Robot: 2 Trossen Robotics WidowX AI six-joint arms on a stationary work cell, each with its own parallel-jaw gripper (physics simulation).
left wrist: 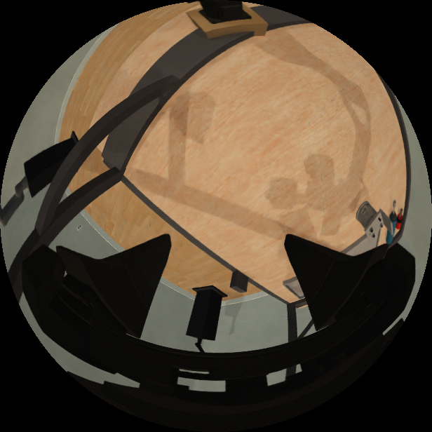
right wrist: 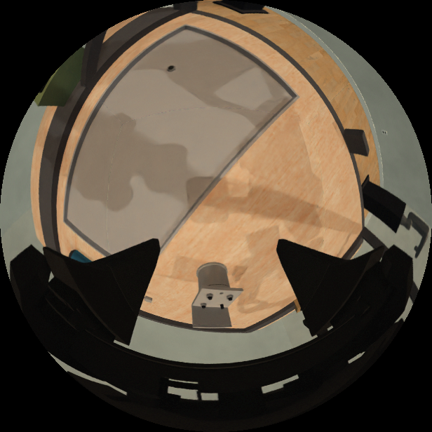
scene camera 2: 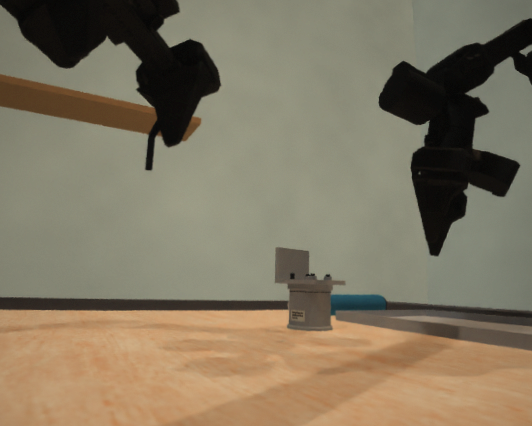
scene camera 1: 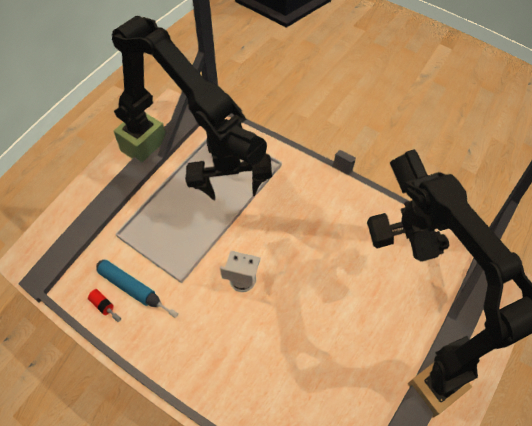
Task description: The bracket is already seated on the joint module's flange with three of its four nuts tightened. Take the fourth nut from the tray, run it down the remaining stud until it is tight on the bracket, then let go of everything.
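Frame: origin at the left arm's base, x ahead, y left, z up, level; centimetres.
Seen in the pictures: left gripper, fingertip midpoint: (scene camera 2: 133,108) (scene camera 1: 406,231); right gripper, fingertip midpoint: (scene camera 2: 432,249) (scene camera 1: 234,196); left arm's base, link origin: (scene camera 1: 443,383); right arm's base, link origin: (scene camera 1: 137,126).
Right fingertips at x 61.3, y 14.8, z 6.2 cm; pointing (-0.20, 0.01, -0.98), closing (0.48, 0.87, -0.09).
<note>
Offsets run from my right fingertips to a thing's top centre.
The fourth nut (right wrist: 171,68), small and dark, lies on the grey tray {dx +10.5, dy +4.7, dz -9.1 cm} (scene camera 1: 175,250) (scene camera 2: 480,336) (right wrist: 150,130), near its far end in the right wrist view; it does not show in scene camera 1. The bracket (scene camera 1: 240,275) (scene camera 2: 292,265) (right wrist: 212,316) sits on the joint module {dx -14.5, dy +7.0, dz -3.3 cm} (scene camera 1: 243,286) (scene camera 2: 310,307) (left wrist: 366,212) (right wrist: 212,276). Three studs carry nuts; the fourth stud {dx -17.0, dy +7.1, dz -3.3 cm} (scene camera 2: 292,275) (right wrist: 222,306) looks bare. My right gripper (scene camera 1: 235,196) (right wrist: 219,246) is open and empty, above the tray's right part in scene camera 1. My left gripper (scene camera 2: 172,144) (left wrist: 229,240) is open and empty, high above the table.
A blue screwdriver {dx -4.5, dy +30.1, dz -6.6 cm} (scene camera 1: 127,282) (scene camera 2: 357,303) and a red one {dx -4.7, dy +38.6, dz -7.3 cm} (scene camera 1: 101,302) (left wrist: 399,221) lie at the left in scene camera 1. Dark frame rails (scene camera 1: 75,250) border the table. A small dark block {dx -1.2, dy -32.0, dz -5.0 cm} (scene camera 1: 344,162) (left wrist: 239,281) (right wrist: 356,142) stands at the table's far edge.
</note>
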